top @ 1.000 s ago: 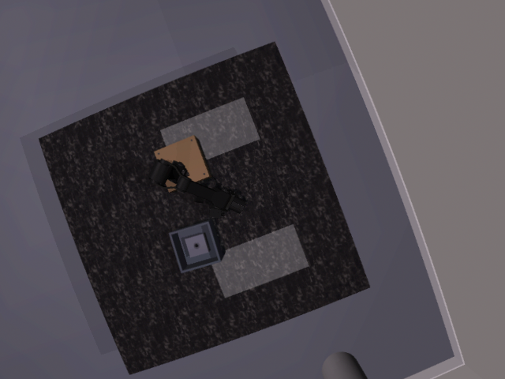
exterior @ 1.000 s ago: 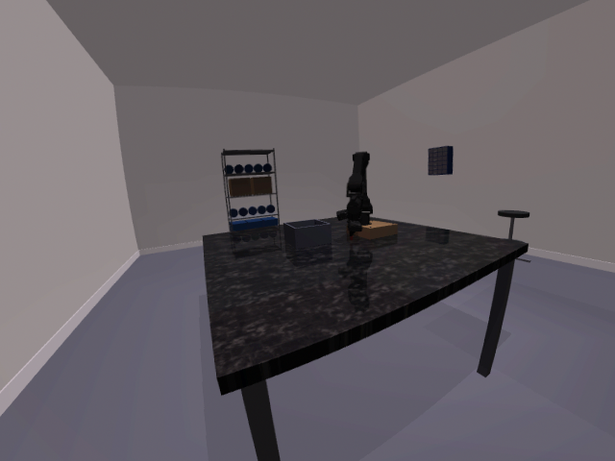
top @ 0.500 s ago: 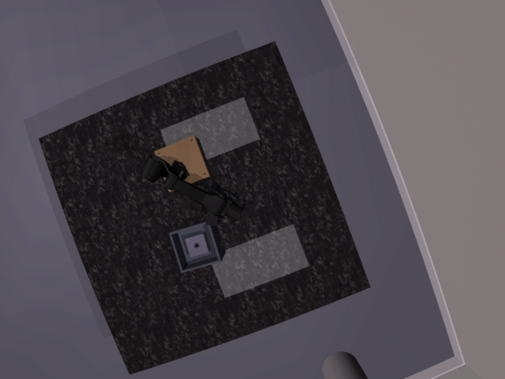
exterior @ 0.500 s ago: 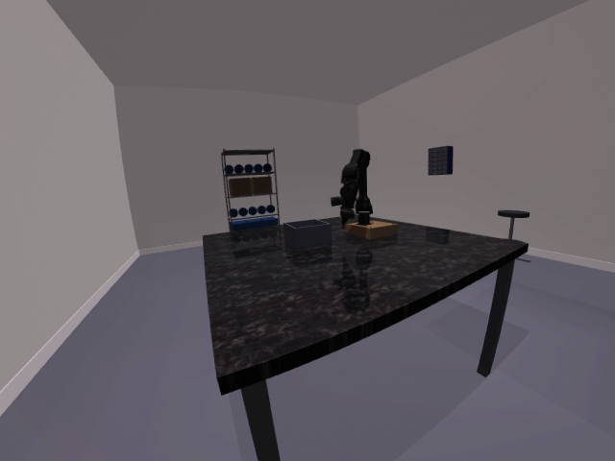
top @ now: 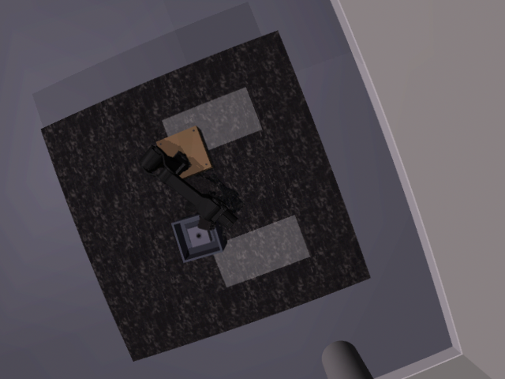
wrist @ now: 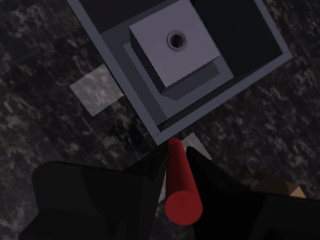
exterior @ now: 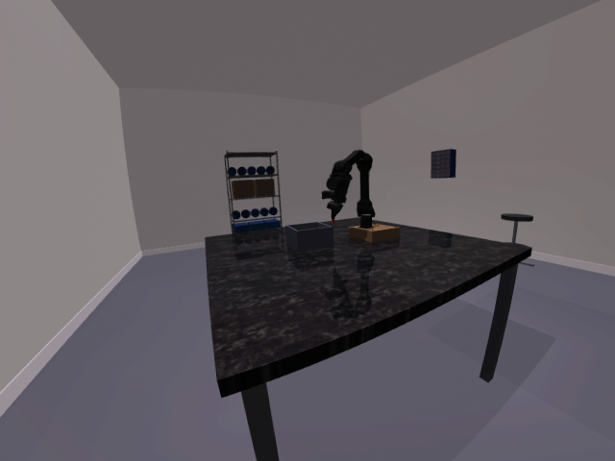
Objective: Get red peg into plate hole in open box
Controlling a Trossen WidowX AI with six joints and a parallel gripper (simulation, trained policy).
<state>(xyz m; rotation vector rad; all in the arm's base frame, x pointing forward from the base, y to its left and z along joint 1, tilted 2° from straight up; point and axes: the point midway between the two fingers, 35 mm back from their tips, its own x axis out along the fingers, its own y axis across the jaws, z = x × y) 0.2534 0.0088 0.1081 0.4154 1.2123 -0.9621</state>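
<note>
Right now the pale plate is 11 cm to the right of my gripper tip, 9 cm below it and 7 cm ahead of it. Round my gripper tip: grey box 11 cm to the right, 11 cm below, 7 cm ahead; red peg 1 cm to the left, 1 cm above.
</note>
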